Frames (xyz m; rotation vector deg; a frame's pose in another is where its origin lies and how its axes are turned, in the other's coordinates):
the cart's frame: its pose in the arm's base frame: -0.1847 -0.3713 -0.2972 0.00 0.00 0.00
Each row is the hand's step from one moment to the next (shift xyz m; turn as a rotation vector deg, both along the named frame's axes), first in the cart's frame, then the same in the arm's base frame.
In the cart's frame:
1: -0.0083 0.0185 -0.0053 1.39 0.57 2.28
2: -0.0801 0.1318 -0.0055 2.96 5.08 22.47
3: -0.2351 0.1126 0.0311 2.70 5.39 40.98
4: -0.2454 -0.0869 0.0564 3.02 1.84 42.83
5: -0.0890 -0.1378 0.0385 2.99 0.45 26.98
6: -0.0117 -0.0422 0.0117 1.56 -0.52 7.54
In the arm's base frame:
1: -0.0083 0.0185 -0.0053 1.39 0.57 2.28
2: -0.0801 0.1318 -0.0055 2.96 5.08 22.47
3: -0.2351 0.1126 0.0311 2.70 5.39 40.98
4: -0.2454 -0.0869 0.0564 3.02 1.84 42.83
5: -0.0890 -0.1378 0.0385 2.99 0.45 26.98
6: -0.0117 -0.0422 0.0117 1.56 -0.52 7.54

